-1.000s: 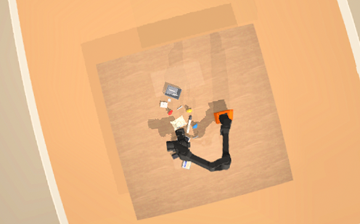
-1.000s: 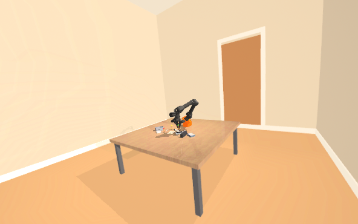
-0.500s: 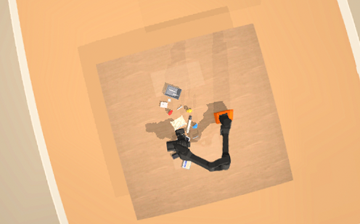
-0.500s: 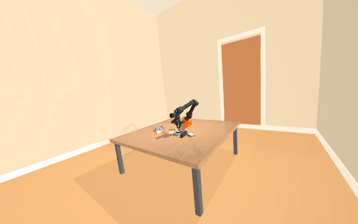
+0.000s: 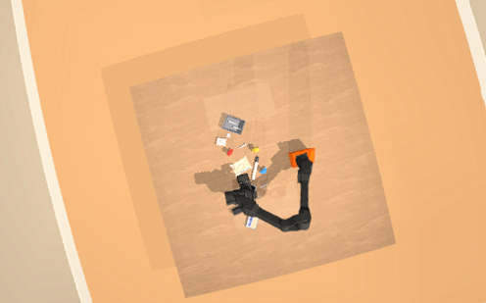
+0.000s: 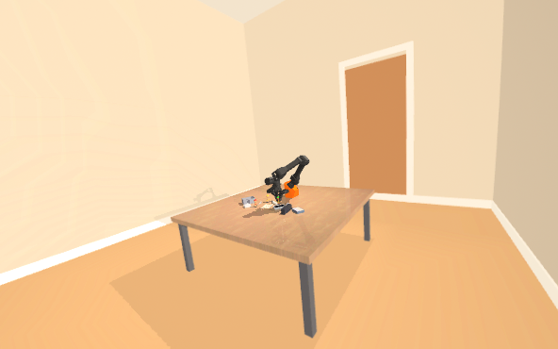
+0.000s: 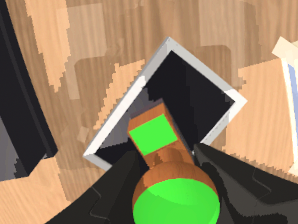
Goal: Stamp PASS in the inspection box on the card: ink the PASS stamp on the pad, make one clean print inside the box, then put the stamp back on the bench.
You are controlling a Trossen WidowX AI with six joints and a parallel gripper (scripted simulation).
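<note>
Right now the ink pad is 50 mm below my gripper tip. The rest, counted from my gripper tip: white card (130 mm to the right, 60 mm below, 10 mm behind); then black block (100 mm to the left, 50 mm ahead, 40 mm below); then blue-knobbed stamp (120 mm behind, 70 mm to the right, 40 mm below).
</note>
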